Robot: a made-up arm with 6 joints.
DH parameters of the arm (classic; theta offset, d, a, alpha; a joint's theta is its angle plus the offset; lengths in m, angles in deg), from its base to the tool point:
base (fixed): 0 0 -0.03 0
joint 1: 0 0.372 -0.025 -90
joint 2: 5.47 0 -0.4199 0
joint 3: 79.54 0.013 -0.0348 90
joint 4: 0 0.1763 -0.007 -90
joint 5: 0 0.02 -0.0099 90
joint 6: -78 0.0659 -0.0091 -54.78
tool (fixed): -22.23 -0.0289 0 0
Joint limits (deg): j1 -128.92..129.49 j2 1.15..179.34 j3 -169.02..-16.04 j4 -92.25..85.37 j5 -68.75..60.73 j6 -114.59..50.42
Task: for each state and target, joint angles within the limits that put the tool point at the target. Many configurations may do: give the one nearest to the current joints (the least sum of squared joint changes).
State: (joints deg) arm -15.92 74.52 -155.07 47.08 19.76 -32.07
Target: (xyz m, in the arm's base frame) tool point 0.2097 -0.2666 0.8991
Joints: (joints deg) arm -51.54 112.04 -128.69 49.77 19.40 -29.43
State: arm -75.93 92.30 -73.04 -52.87 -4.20 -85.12
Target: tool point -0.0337 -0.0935 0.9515
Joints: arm -114.22 78.34 -120.35 -64.96 9.46 -93.20
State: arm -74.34 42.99 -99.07 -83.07 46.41 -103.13
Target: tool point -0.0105 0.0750 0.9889
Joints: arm -91.11 68.46 -139.07 -72.10 25.09 -91.67
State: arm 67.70 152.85 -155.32 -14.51 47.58 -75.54
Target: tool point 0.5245 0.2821 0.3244
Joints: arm 21.89 176.56 -158.40 -11.58 34.41 -64.29
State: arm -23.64 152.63 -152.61 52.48 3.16 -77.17
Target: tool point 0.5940 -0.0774 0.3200
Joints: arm -10.14 174.32 -137.67 49.51 6.79 -79.82
